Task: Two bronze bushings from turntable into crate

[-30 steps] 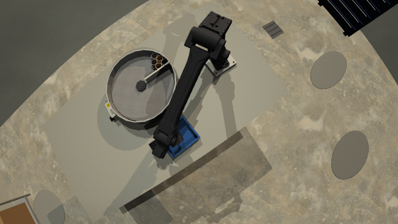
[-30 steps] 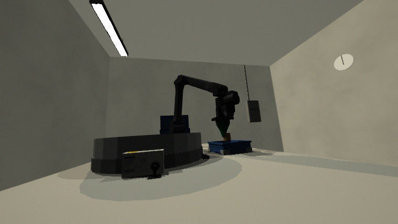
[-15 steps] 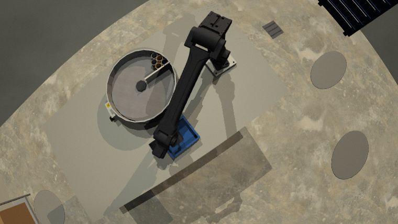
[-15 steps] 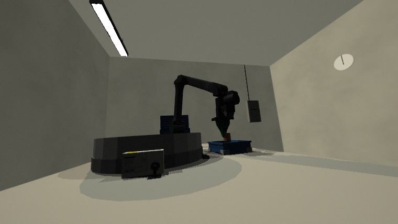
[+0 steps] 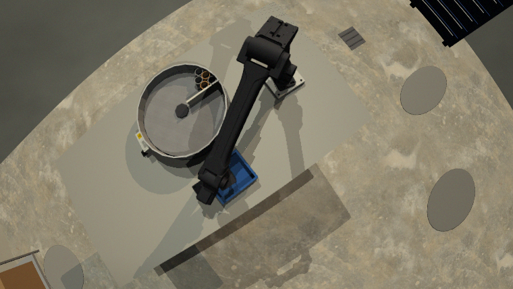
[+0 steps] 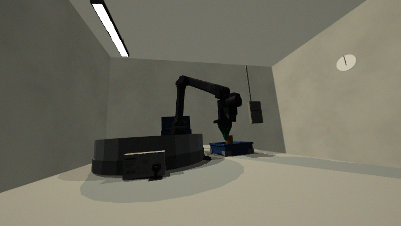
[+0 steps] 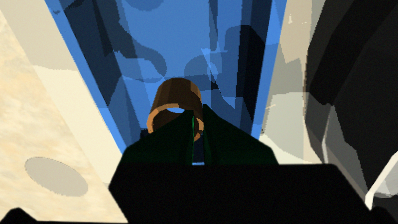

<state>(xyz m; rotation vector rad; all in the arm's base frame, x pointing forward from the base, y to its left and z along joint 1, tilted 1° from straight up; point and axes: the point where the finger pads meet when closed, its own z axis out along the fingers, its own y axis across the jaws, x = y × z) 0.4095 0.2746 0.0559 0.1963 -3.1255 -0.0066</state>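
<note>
Right now my hand is 50 mm above the blue crate and 10 mm to the right of it. From my hand the other things lie so: turntable 340 mm to the right, 60 mm ahead, 20 mm below.
</note>
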